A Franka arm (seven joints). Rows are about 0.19 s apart.
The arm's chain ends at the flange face. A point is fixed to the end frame.
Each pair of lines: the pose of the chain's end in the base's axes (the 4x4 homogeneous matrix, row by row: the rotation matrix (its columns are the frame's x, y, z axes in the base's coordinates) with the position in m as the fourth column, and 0 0 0 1 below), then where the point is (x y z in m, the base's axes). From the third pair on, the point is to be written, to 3 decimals.
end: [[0.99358, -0.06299, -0.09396, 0.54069], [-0.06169, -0.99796, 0.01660, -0.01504], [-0.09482, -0.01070, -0.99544, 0.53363], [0, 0, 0, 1]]
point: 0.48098 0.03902 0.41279
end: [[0.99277, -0.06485, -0.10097, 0.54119], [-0.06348, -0.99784, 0.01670, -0.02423], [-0.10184, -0.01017, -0.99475, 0.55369], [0, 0, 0, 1]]
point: 0.48073 0.02993 0.43327
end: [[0.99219, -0.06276, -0.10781, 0.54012], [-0.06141, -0.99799, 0.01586, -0.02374], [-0.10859, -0.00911, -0.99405, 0.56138], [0, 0, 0, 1]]
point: 0.479 0.030 0.441
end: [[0.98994, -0.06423, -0.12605, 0.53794], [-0.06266, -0.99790, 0.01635, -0.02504], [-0.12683, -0.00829, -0.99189, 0.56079], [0, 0, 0, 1]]
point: 0.474 0.029 0.442
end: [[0.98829, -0.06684, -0.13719, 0.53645], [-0.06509, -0.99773, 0.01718, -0.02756], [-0.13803, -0.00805, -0.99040, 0.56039], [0, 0, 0, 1]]
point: 0.472 0.027 0.442
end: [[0.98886, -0.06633, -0.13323, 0.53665], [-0.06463, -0.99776, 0.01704, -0.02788], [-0.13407, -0.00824, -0.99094, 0.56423], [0, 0, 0, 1]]
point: 0.472 0.026 0.446
